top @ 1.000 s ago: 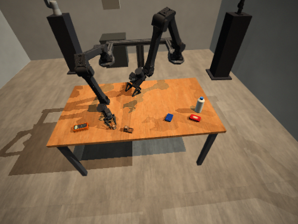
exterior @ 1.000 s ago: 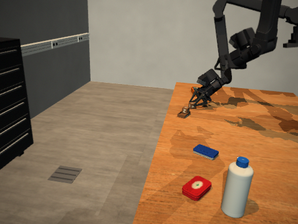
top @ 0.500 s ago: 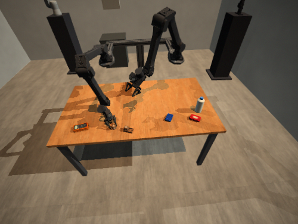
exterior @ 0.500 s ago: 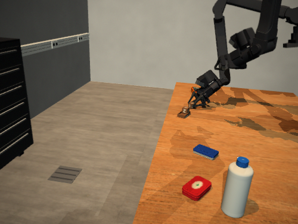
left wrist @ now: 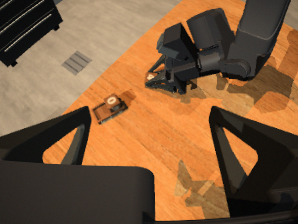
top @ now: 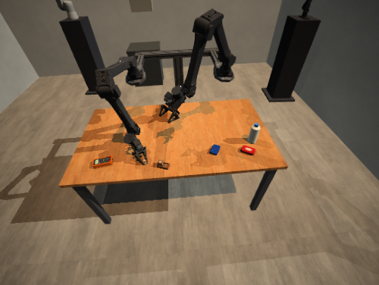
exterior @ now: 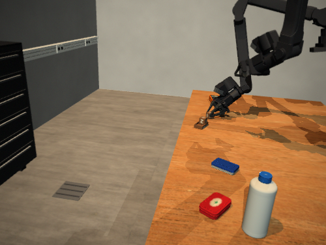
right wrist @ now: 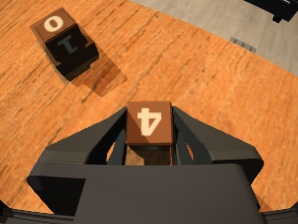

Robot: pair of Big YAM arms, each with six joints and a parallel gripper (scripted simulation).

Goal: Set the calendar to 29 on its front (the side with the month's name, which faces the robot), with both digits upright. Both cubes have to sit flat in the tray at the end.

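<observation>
The brown calendar tray lies 3 cm ahead of my right hand, 13 cm to the left of it and 1 cm below it. From my right hand the other things lie so: cube 1 cm below; red tin 7 cm behind, 74 cm to the left, 1 cm below; blue block 10 cm behind, 51 cm to the left, 1 cm below.
</observation>
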